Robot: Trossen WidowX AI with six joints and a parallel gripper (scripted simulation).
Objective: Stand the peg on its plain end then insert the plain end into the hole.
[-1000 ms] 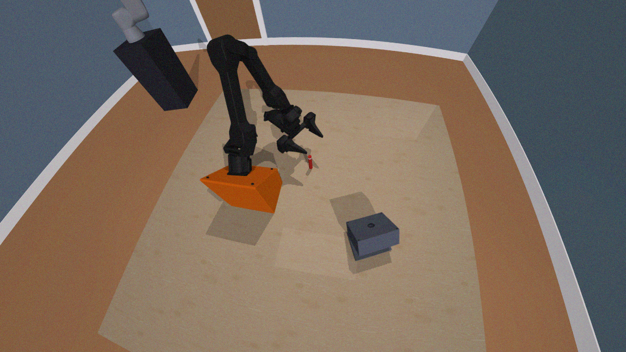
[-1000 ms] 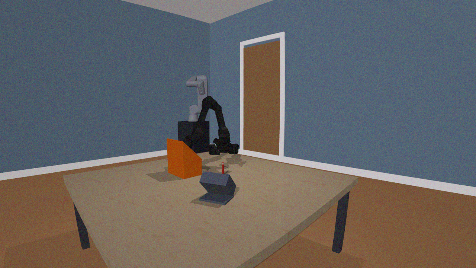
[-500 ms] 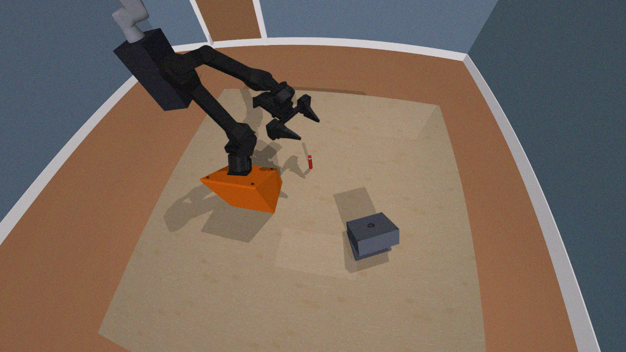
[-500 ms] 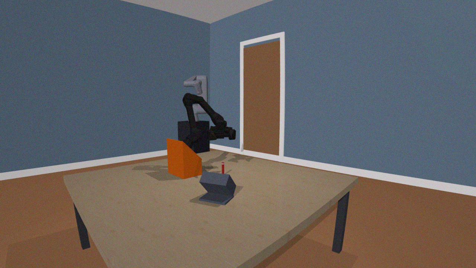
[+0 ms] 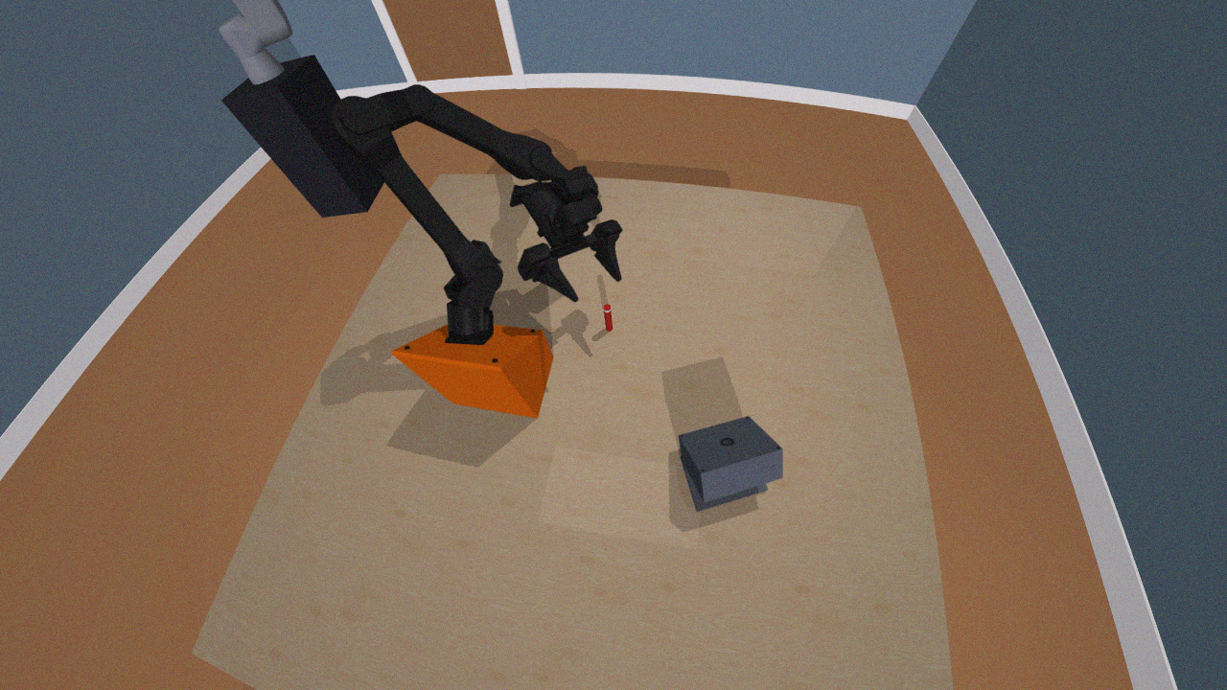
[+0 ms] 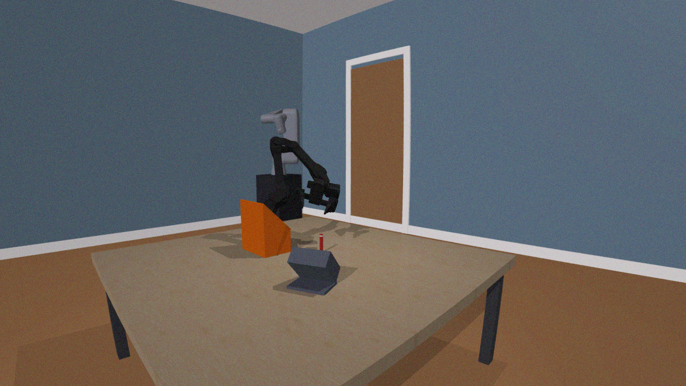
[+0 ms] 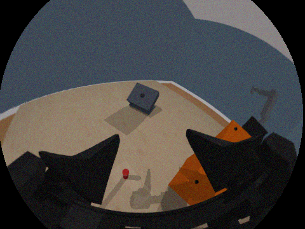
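Now: gripper tip 4 cm to the right of the red peg and 13 cm above it. Round my gripper tip: grey sloped panel (21 cm ahead, 24 cm to the right, 12 cm below).
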